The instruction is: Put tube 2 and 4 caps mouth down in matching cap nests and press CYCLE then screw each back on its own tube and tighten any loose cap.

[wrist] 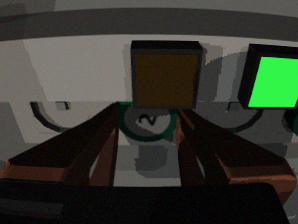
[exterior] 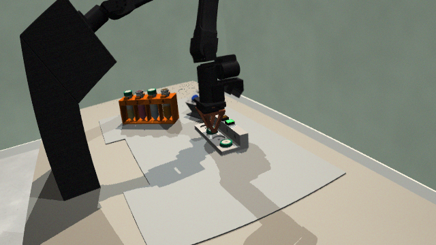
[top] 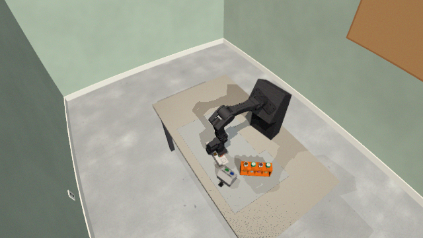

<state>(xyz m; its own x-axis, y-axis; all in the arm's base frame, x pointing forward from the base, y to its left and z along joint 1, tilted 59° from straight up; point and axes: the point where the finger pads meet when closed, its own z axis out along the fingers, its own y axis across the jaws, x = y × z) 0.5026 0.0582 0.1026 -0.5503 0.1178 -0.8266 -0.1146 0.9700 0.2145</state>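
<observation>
Now: hand 27 cm past the cap 1, 24 cm to the right of it and 9 cm below it. Round my hand: green ready key: 16 cm to the left, 4 cm above; blue cycle key: 20 cm to the left, 4 cm above, 2 cm behind.
</observation>
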